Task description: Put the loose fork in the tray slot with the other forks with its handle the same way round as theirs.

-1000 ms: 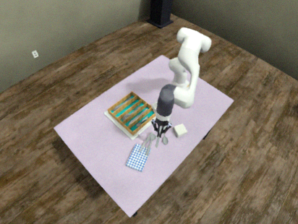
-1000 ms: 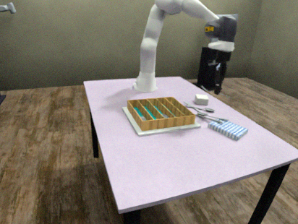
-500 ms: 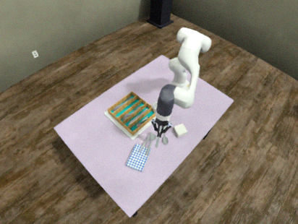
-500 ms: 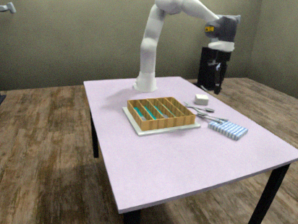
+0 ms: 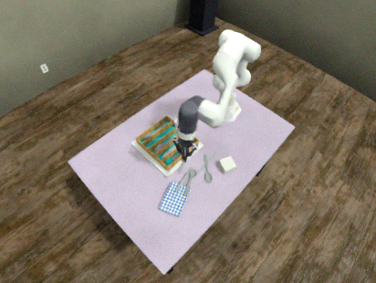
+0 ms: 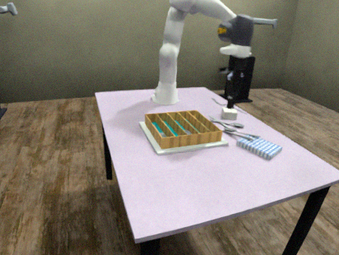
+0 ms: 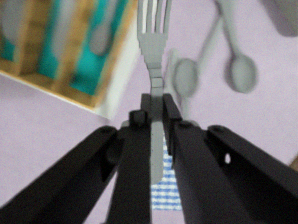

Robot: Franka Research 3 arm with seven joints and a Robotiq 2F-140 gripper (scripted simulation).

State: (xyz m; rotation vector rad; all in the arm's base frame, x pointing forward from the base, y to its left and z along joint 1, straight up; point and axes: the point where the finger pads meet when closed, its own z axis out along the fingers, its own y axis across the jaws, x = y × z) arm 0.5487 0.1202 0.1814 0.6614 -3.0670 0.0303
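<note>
The wooden tray lies 70 mm behind my hand, 210 mm to the right of it and 140 mm below it. The rest, counted from my hand: white block (220 mm behind, 170 mm to the left, 160 mm below); knife (50 mm ahead, 50 mm to the left, 160 mm below); napkin (160 mm ahead, 90 mm to the left, 170 mm below).
</note>
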